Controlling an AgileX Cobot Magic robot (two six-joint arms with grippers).
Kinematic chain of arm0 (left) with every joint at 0, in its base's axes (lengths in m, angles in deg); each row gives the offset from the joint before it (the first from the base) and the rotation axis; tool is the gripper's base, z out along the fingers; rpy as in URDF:
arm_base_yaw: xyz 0 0 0.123 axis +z
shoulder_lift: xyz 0 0 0 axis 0.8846 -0.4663 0
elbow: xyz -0.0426 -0.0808 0.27 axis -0.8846 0.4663 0
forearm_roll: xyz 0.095 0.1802 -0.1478 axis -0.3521 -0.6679 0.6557
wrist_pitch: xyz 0 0 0 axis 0.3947 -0.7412 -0.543
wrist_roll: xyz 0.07 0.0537 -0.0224 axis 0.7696 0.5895 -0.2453
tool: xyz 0 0 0 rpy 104.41 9.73 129.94
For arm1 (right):
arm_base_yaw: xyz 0 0 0.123 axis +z
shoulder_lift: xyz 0 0 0 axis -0.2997 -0.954 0
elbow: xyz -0.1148 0.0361 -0.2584 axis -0.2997 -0.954 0
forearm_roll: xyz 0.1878 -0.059 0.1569 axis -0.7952 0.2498 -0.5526
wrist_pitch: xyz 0 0 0 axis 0.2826 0.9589 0.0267
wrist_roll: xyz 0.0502 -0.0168 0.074 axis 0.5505 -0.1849 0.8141
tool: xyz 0 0 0 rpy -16.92 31.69 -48.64
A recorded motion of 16 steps. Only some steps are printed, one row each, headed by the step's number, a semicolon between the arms.
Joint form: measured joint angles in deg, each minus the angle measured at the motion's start. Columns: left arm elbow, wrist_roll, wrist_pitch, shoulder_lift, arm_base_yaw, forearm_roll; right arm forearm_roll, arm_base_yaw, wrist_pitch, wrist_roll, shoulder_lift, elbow.
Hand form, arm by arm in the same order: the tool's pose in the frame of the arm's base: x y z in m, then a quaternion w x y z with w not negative. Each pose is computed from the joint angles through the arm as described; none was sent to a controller.
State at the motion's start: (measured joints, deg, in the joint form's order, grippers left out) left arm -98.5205 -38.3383 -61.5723 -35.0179 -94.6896 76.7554; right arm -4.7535 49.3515 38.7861 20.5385 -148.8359 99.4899
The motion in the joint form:
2: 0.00 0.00 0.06 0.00 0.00 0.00; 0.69 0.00 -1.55 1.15 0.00 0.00
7: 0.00 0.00 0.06 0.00 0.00 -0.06; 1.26 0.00 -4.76 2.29 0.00 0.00
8: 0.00 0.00 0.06 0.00 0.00 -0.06; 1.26 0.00 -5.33 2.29 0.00 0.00
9: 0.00 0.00 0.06 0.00 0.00 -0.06; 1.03 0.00 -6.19 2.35 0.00 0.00
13: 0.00 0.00 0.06 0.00 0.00 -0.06; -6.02 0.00 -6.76 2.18 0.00 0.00
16: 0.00 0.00 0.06 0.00 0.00 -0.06; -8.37 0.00 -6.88 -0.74 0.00 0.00
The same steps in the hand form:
2: 0.3190 -0.2284 0.5109 0.58454 0.15680 0.69720 -0.38423; 0.2478 0.1575 0.3110 0.46334 -0.25093 0.83774 0.14333
7: 0.3191 -0.2283 0.5109 0.58473 0.15700 0.69724 -0.38379; 0.2504 0.1583 0.3153 0.48667 -0.24070 0.82640 0.14927
8: 0.3191 -0.2283 0.5109 0.58473 0.15700 0.69724 -0.38379; 0.2508 0.1584 0.3161 0.49086 -0.23974 0.82404 0.15010
9: 0.3191 -0.2283 0.5109 0.58473 0.15700 0.69724 -0.38379; 0.2513 0.1587 0.3173 0.49672 -0.23644 0.82096 0.15292
13: 0.3191 -0.2283 0.5109 0.58473 0.15700 0.69724 -0.38379; 0.2507 0.1607 0.3185 0.48903 -0.19258 0.82861 0.19280
16: 0.3191 -0.2283 0.5109 0.58473 0.15700 0.69724 -0.38379; 0.2505 0.1614 0.3188 0.49056 -0.19857 0.82610 0.19359

